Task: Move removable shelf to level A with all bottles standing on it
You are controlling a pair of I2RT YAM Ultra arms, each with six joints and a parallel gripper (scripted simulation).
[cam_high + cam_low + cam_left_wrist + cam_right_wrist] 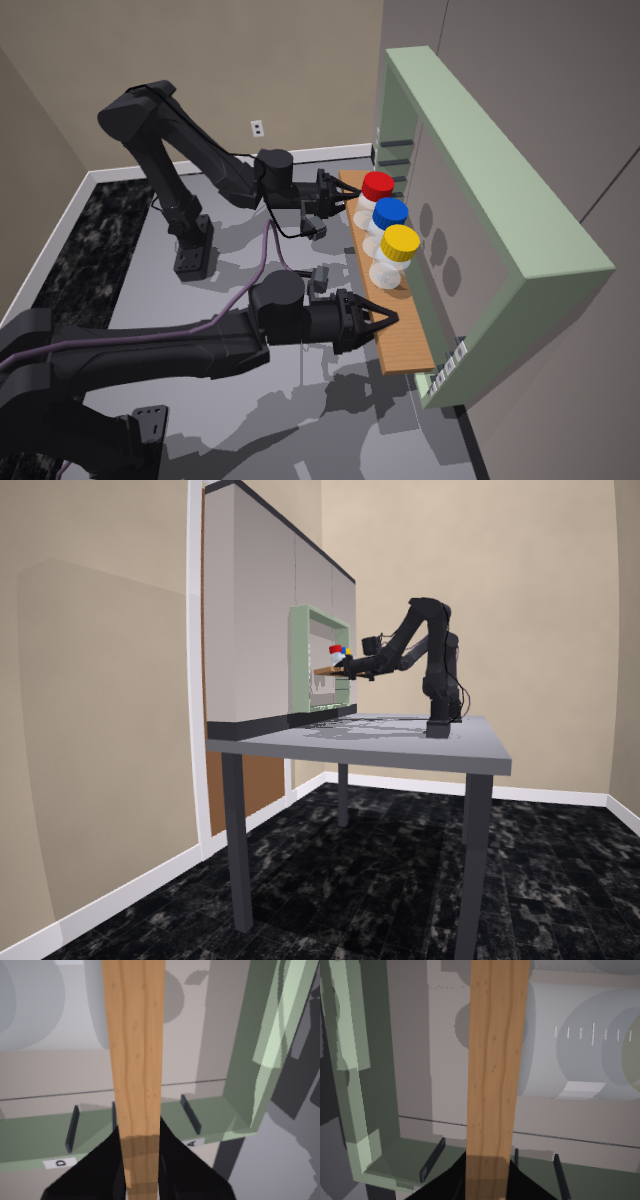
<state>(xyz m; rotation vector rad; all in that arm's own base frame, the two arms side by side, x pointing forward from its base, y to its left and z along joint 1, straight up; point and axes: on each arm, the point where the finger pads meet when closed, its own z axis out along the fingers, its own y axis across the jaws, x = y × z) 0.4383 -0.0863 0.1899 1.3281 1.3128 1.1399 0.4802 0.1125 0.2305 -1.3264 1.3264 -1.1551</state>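
Right now my left hand is 7 cm short of the rack slot, 9 cm to the right of it and 2 cm above it. The rest, counted from my left hand: blue-capped bottle: 3 cm ahead, 16 cm to the right, 6 cm above; then wooden shelf: 2 cm ahead, 15 cm to the right; then red-capped bottle: 1 cm ahead, 9 cm to the right, 6 cm above.
Right now the yellow-capped bottle is 10 mm ahead of my right hand, 80 mm to the left of it and 60 mm above it. From my right hand the other things lie so: green wall rack: 80 mm ahead, 150 mm to the left, 50 mm above; blue-capped bottle: 140 mm to the left, 60 mm above; wooden shelf: 10 mm behind, 150 mm to the left.
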